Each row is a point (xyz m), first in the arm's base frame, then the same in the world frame.
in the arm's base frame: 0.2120 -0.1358 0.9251
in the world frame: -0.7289 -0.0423 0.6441
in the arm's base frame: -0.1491 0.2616 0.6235
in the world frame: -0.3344 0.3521 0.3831
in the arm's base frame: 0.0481 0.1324 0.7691
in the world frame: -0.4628 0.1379 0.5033
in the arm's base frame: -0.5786 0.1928 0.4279
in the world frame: -0.4003 0.8068 0.2552
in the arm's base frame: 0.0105 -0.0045 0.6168
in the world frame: -0.6042 0.1999 0.3636
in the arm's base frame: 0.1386 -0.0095 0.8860
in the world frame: -0.6024 0.0338 0.6112
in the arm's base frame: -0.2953 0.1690 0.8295
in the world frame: -0.4161 0.4680 0.6117
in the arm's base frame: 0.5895 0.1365 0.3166
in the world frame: -0.4877 -0.3311 -0.0233
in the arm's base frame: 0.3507 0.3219 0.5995
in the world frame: -0.2867 -0.1398 0.2840
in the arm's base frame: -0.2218 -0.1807 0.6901
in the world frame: -0.7722 0.4220 0.4769
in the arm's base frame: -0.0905 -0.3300 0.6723
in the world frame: -0.9251 0.2974 0.4460
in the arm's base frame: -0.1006 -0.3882 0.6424
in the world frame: -0.9841 0.3128 0.4202
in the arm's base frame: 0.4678 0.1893 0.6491
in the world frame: -0.4201 -0.2605 0.3211
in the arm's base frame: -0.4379 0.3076 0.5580
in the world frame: -0.2842 0.6465 0.3587
